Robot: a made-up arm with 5 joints.
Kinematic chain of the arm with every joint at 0, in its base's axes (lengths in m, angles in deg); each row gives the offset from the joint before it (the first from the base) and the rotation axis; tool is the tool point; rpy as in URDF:
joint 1: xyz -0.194 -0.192 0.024 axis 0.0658 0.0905 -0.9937
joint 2: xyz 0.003 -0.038 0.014 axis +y
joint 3: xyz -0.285 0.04 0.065 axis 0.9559 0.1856 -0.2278
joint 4: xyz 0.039 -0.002 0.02 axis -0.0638 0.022 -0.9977
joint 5: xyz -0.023 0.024 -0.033 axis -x
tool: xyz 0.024 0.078 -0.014 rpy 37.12 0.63 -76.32
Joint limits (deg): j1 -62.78..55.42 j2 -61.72..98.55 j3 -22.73..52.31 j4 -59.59..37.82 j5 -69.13..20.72
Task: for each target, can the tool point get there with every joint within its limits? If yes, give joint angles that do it. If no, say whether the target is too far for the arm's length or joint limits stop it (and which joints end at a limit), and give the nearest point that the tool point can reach.
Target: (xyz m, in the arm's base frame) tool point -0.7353 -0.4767 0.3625
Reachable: no: too far | nearest point -0.4619 -0.3334 0.1996 | short by 0.349 m
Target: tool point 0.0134 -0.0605 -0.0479
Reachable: no: joint limits stop it (at a limit: joint 1, joint 2) | nearest point -0.1966 -0.0463 -0.1063 | short by 0.218 m
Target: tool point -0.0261 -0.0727 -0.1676
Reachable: no: joint limits stop it (at a limit: joint 1, joint 2, joint 3) | nearest point -0.1942 -0.0498 -0.1451 | short by 0.171 m
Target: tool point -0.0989 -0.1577 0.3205
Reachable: yes | joints 44.42 80.65 -11.32 -16.07 -29.72
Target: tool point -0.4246 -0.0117 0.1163
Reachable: yes | joints 19.89 5.04 -12.33 -22.78 -14.97
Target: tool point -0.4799 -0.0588 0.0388
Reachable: yes | joints 9.31 -14.50 -10.07 -30.74 -33.71
